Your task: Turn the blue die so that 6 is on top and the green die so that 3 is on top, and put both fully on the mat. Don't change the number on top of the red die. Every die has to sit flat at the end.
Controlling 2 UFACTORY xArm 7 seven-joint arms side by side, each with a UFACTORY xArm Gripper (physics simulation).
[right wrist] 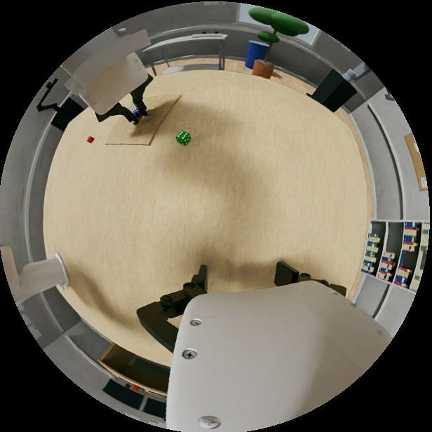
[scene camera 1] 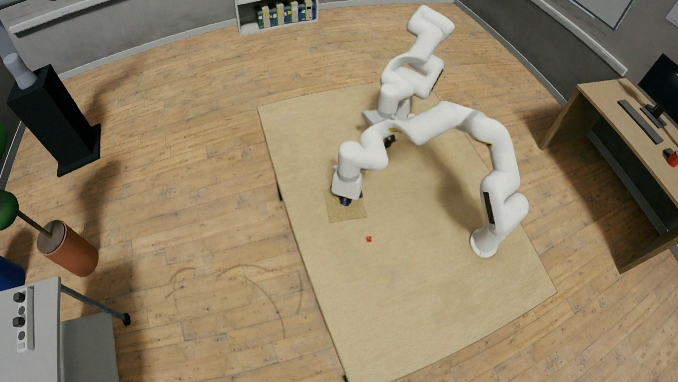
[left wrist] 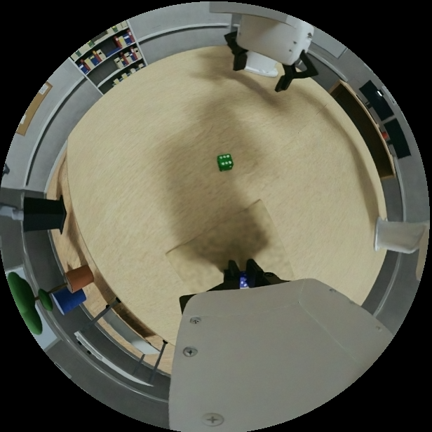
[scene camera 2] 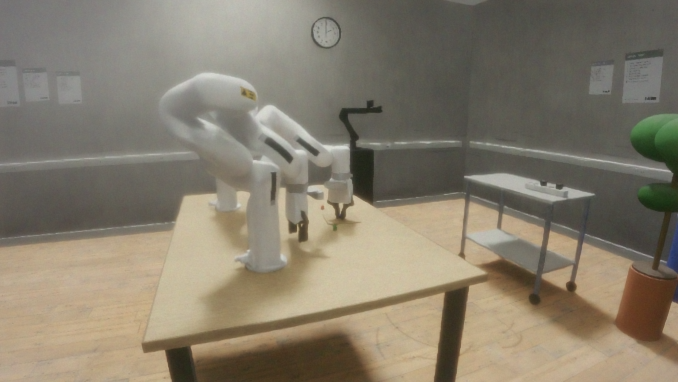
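The blue die [scene camera 1: 345, 202] [left wrist: 243, 280] [right wrist: 136, 113] is between the fingertips of my left gripper [scene camera 2: 341, 218] [right wrist: 139, 116], which is shut on it over the square mat [scene camera 1: 345, 215] [left wrist: 200, 270] [right wrist: 120, 135]. Its top number is hidden. The green die [scene camera 2: 335, 227] [left wrist: 225, 162] [right wrist: 183, 137] lies on the table beside the mat; its upper face shows six pips in the left wrist view. It is hidden in scene camera 1. The red die [scene camera 1: 368, 239] [scene camera 2: 322, 207] [right wrist: 90, 139] lies off the mat; its pips are too small to read. My right gripper [scene camera 2: 298, 232] [left wrist: 258, 78] [right wrist: 242, 275] is open and empty above the table.
The table [scene camera 1: 425, 300] [scene camera 2: 280, 305] carries both arm bases. The left arm reaches across the table in scene camera 1, partly in front of the right arm's gripper. A grey cart [scene camera 2: 520, 182] and a black stand [scene camera 1: 50, 120] are off the table.
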